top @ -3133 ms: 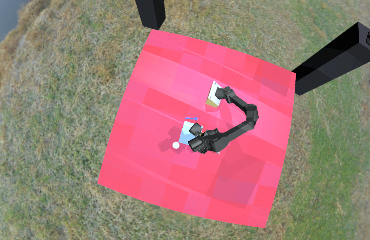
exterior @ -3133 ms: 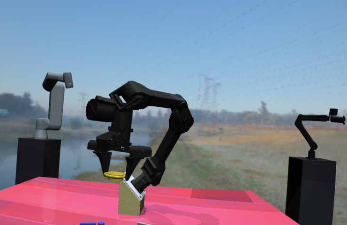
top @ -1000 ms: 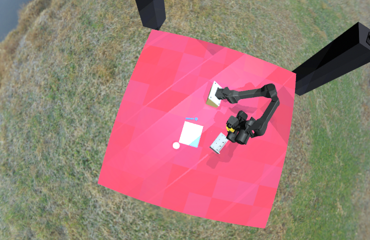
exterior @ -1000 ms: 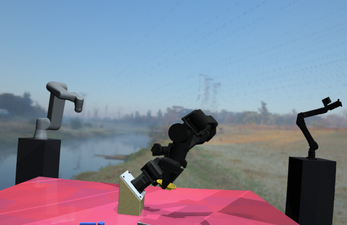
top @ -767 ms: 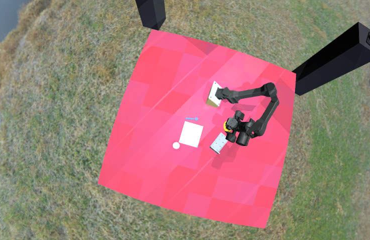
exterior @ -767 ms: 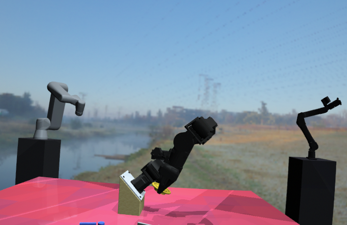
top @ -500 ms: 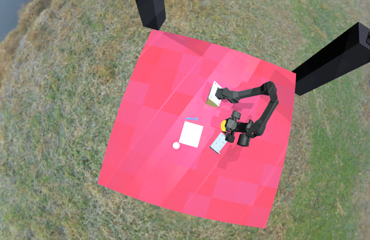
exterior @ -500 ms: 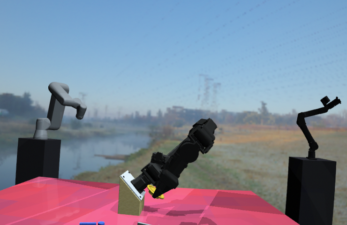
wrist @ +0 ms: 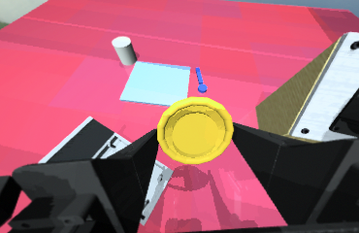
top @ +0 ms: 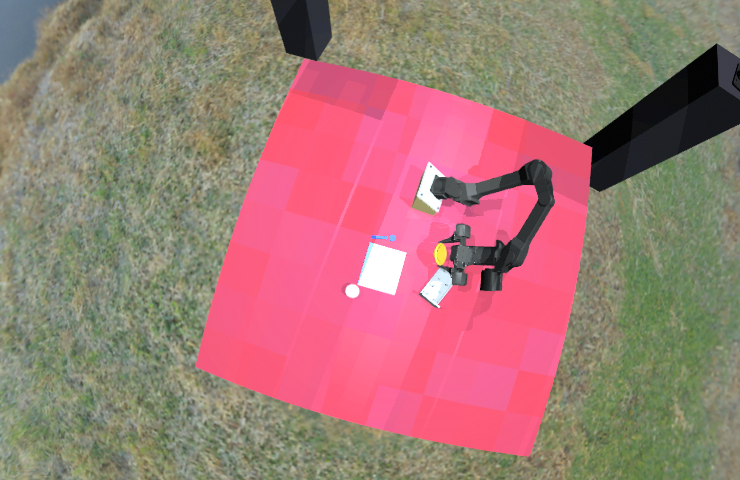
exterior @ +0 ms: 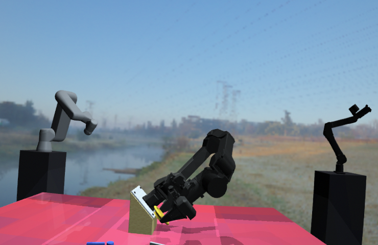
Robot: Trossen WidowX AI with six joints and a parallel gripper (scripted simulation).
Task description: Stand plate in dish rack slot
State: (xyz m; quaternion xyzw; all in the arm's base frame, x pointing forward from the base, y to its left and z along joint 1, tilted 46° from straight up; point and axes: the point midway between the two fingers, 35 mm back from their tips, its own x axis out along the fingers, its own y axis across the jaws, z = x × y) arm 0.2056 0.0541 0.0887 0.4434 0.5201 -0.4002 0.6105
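Now: the dish rack 80 mm ahead of my gripper tip, 60 mm to the left of it and 80 mm below it. Round my gripper tip: mat (100 mm ahead, 140 mm to the right, 100 mm below); blue spoon (170 mm to the right, 100 mm below); yellow plate (10 mm to the left, 10 mm above).
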